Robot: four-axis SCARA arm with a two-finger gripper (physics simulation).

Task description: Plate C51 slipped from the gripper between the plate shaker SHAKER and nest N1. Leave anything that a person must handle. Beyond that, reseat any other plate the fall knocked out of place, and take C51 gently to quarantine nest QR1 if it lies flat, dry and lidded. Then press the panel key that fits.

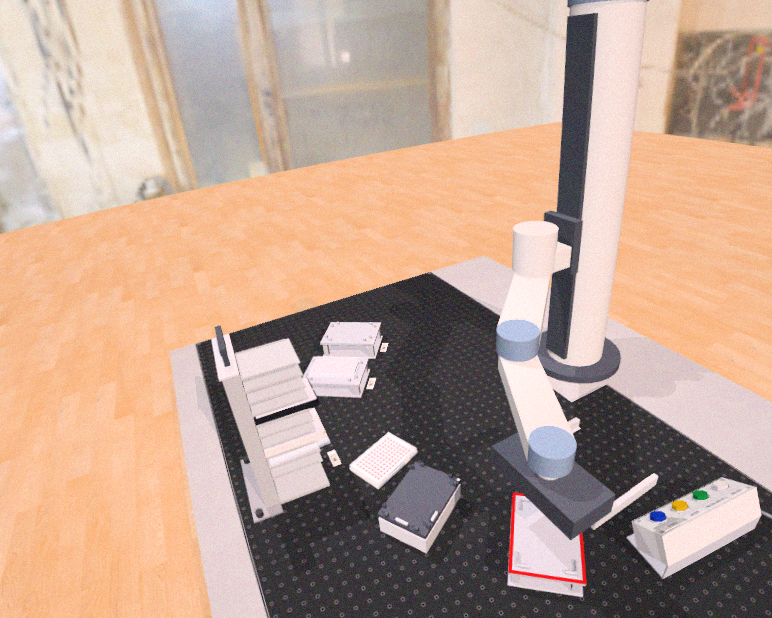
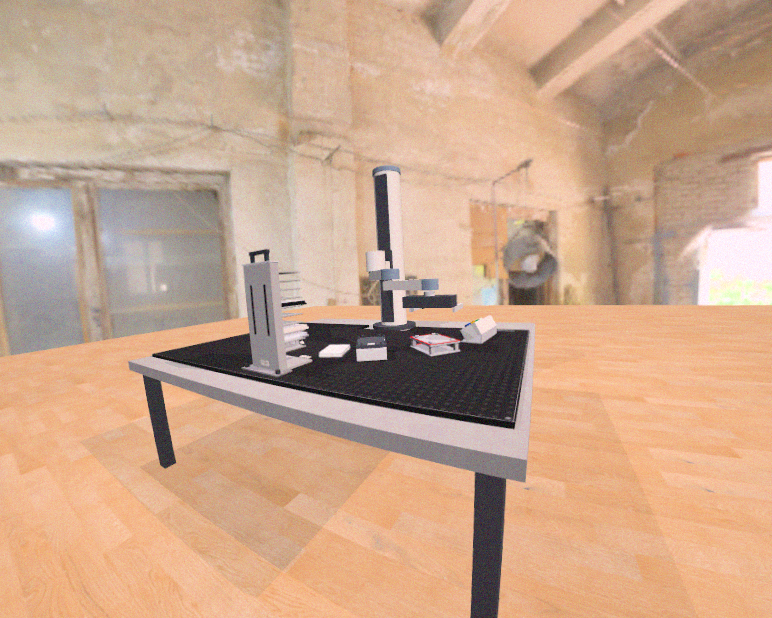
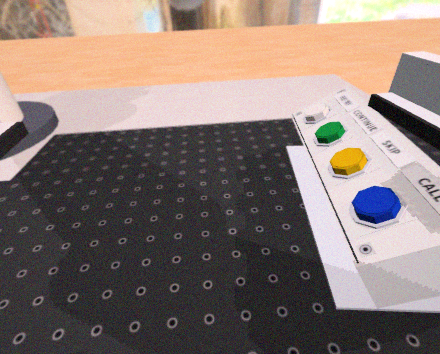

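Pixels of known places: gripper, between the fingertips: (image 1: pixel 613 448) (image 3: pixel 203 92); arm's base, origin of its link: (image 1: pixel 573 356) (image 2: pixel 394 326).
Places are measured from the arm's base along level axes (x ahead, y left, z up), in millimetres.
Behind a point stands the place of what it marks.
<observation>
A white plate with rows of pinkish wells, apparently C51 (image 1: pixel 383 459) {z 29, x 644, y 80 mm} (image 2: pixel 334 350) {z 29, x 669, y 91 mm}, lies flat on the mat beside the dark-topped shaker (image 1: pixel 419 501) {z 68, x 645, y 243 mm} (image 2: pixel 371 352) {z 43, x 699, y 269 mm}; whether it is lidded or dry I cannot tell. The red-rimmed nest, apparently QR1 (image 1: pixel 540 550) {z 53, x 517, y 428 mm} (image 2: pixel 435 339) {z 53, x 500, y 421 mm}, shows no plate; the gripper body hides part of it. Two pale nests (image 1: pixel 352 336) {z 67, x 521, y -371 mm} (image 1: pixel 337 375) {z 69, x 631, y -211 mm} stand behind; the nearer seems to carry a pale slab. The key panel (image 1: pixel 698 528) {z 82, x 286, y 553 mm} (image 2: pixel 479 329) {z 67, x 354, y 552 mm} (image 3: pixel 345 200) {z 68, x 302, y 490 mm} has white RETRY, green CONTINUE, yellow SKIP and blue CALL keys. My gripper (image 1: pixel 616 451) {z 159, x 330, y 395 mm} (image 3: pixel 203 92) {z 159, x 330, y 395 mm} is open and empty, above the mat near the panel.
A tall rack (image 1: pixel 247 418) {z 253, x 885, y 66 mm} (image 2: pixel 265 315) {z 190, x 902, y 21 mm} with several shelves stands at the left; pale plates or shelves stick out of it. The arm's column (image 1: pixel 595 193) {z 491, x 52, y 54 mm} (image 2: pixel 394 244) {z 466, x 53, y 54 mm} stands at the back right. Small white tags lie by the pale nests and the rack.
</observation>
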